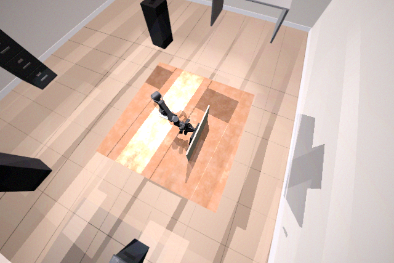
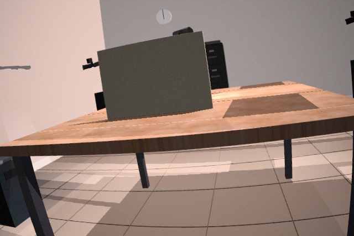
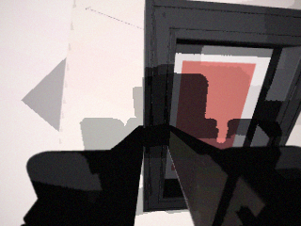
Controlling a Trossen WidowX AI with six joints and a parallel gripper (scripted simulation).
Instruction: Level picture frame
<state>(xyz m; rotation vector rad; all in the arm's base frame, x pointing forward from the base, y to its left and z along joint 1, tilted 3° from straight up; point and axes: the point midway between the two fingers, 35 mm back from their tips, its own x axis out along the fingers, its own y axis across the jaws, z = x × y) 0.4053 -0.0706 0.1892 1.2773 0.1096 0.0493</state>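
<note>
Now: gripper tip 10 mm short of the picture frame, 10 mm to the left of it and 50 mm above it. Also, from my gripper tip: wall panel 20 mm ahead, 10 mm to the left, 70 mm below.
</note>
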